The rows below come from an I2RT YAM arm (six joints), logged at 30 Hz.
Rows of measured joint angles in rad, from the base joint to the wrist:
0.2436, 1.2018, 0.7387, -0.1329, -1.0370, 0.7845
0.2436, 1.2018, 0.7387, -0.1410, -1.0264, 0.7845
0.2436, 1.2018, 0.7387, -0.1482, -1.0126, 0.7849
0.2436, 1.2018, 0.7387, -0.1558, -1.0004, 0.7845
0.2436, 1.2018, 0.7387, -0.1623, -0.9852, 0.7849
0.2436, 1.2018, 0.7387, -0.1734, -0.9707, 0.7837
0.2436, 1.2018, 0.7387, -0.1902, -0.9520, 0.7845
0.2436, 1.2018, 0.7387, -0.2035, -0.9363, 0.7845
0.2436, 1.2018, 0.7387, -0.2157, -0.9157, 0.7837
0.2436, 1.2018, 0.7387, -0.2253, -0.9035, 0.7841
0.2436, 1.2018, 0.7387, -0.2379, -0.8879, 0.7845
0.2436, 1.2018, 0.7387, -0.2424, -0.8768, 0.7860
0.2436, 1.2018, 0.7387, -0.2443, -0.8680, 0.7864
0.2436, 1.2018, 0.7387, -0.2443, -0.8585, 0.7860
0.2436, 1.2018, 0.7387, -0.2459, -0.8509, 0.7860
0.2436, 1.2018, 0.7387, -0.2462, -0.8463, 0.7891
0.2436, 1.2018, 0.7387, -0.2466, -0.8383, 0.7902
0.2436, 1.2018, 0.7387, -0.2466, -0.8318, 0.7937
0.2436, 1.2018, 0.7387, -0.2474, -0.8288, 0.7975
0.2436, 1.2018, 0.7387, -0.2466, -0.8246, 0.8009
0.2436, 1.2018, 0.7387, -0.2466, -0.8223, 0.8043
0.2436, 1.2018, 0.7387, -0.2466, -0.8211, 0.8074
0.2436, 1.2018, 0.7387, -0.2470, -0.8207, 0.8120
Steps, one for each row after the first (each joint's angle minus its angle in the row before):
0.0000, 0.0000, 0.0000, -0.0081, 0.0106, 0.0000
0.0000, 0.0000, 0.0000, -0.0072, 0.0138, 0.0004
0.0000, 0.0000, 0.0000, -0.0076, 0.0122, -0.0004
0.0000, 0.0000, 0.0000, -0.0065, 0.0152, 0.0004
0.0000, 0.0000, 0.0000, -0.0111, 0.0145, -0.0012
0.0000, 0.0000, 0.0000, -0.0168, 0.0187, 0.0008
0.0000, 0.0000, 0.0000, -0.0133, 0.0157, 0.0000
0.0000, 0.0000, 0.0000, -0.0122, 0.0206, -0.0008
0.0000, 0.0000, 0.0000, -0.0096, 0.0122, 0.0004
0.0000, 0.0000, 0.0000, -0.0126, 0.0156, 0.0004
0.0000, 0.0000, 0.0000, -0.0045, 0.0111, 0.0015
0.0000, 0.0000, 0.0000, -0.0019, 0.0088, 0.0004
0.0000, 0.0000, 0.0000, 0.0000, 0.0095, -0.0004
0.0000, 0.0000, 0.0000, -0.0016, 0.0076, 0.0000
0.0000, 0.0000, 0.0000, -0.0003, 0.0046, 0.0031
0.0000, 0.0000, 0.0000, -0.0004, 0.0080, 0.0011
0.0000, 0.0000, 0.0000, 0.0000, 0.0065, 0.0035
0.0000, 0.0000, 0.0000, -0.0008, 0.0030, 0.0038
0.0000, 0.0000, 0.0000, 0.0008, 0.0042, 0.0034
0.0000, 0.0000, 0.0000, 0.0000, 0.0023, 0.0034
0.0000, 0.0000, 0.0000, 0.0000, 0.0012, 0.0031
0.0000, 0.0000, 0.0000, -0.0004, 0.0004, 0.0046

